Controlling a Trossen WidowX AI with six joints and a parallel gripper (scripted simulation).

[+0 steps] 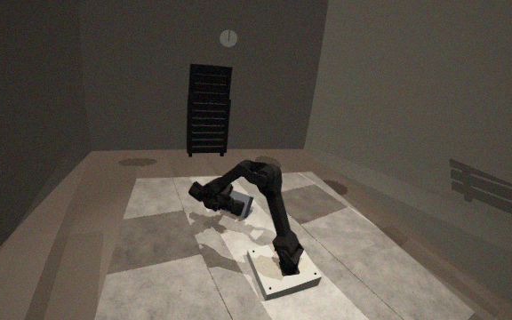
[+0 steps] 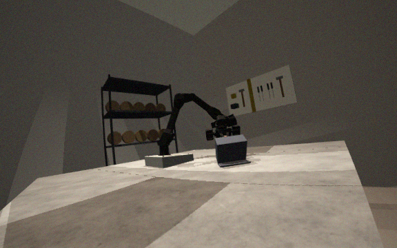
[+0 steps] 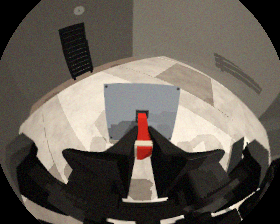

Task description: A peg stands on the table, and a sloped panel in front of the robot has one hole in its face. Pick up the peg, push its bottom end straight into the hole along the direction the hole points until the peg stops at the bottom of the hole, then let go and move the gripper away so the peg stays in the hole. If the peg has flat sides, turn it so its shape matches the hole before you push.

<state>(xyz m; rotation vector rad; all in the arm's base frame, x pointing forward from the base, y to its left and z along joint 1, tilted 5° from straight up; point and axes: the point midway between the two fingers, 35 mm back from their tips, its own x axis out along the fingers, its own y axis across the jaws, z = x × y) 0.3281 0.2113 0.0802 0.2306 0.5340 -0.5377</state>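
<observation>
Now: the sloped grey-blue panel 5 cm ahead of my gripper tip, 4 cm below it and 3 cm to the right of it. Round my gripper tip: red peg: 1 cm to the left, 1 cm behind, 1 cm above.
</observation>
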